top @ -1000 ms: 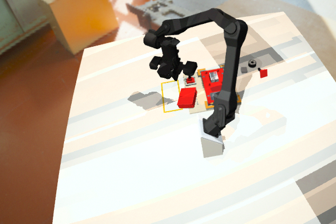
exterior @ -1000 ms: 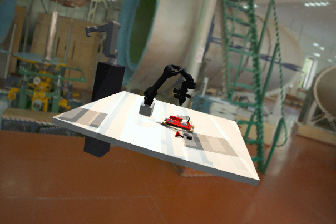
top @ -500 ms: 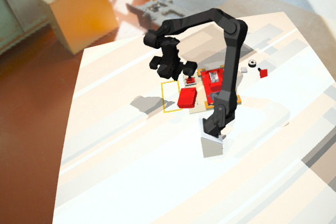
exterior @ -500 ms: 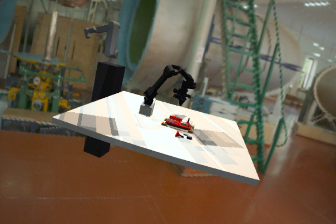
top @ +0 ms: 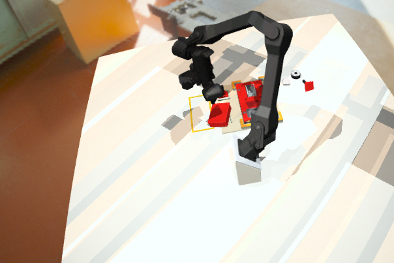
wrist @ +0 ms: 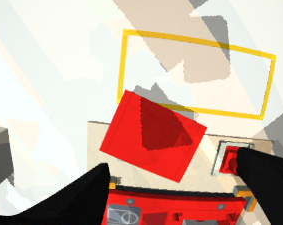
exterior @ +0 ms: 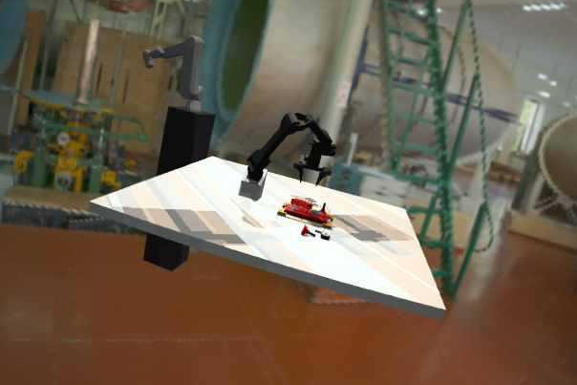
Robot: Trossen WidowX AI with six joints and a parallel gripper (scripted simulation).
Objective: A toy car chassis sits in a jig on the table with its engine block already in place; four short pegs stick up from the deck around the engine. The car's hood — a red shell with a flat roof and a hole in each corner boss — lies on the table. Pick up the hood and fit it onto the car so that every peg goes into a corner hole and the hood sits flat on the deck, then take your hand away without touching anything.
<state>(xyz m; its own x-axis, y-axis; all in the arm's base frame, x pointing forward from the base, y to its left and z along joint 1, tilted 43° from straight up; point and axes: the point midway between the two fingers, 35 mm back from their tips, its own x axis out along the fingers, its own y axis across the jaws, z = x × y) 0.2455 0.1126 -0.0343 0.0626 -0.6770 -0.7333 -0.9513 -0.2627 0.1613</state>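
Right now my gripper tip is 20 mm to the left of the red hood and 90 mm above it. From my gripper tip the other things lie so: black wheel (180 mm ahead, 360 mm to the right, 110 mm below); then white bit (140 mm ahead, 310 mm to the right, 110 mm below); then grey engine block (90 mm ahead, 150 mm to the right, 90 mm below).
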